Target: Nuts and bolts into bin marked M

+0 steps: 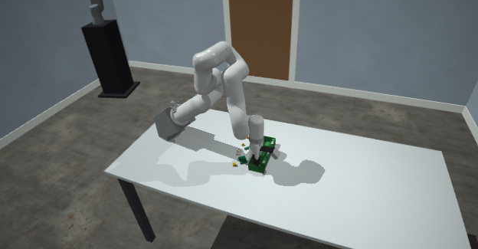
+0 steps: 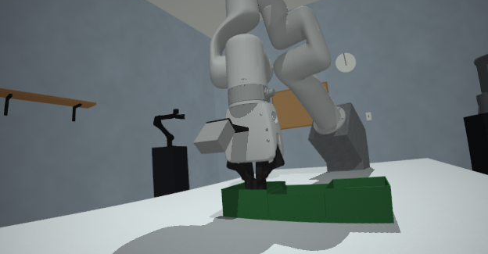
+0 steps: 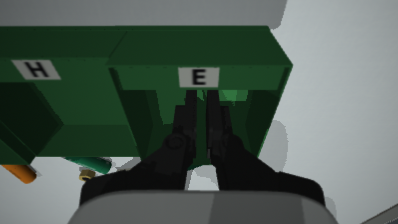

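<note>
My gripper is now 8 cm to the right of the green bin row, 3 cm short of it and 1 cm above it. The rest, counted from my hand: white domino 11 cm behind, 10 cm to the left, 3 cm below; yellow die 12 cm behind, 3 cm below, 1 cm to the right; flat green block 8 cm behind, 4 cm to the left, 3 cm below.
</note>
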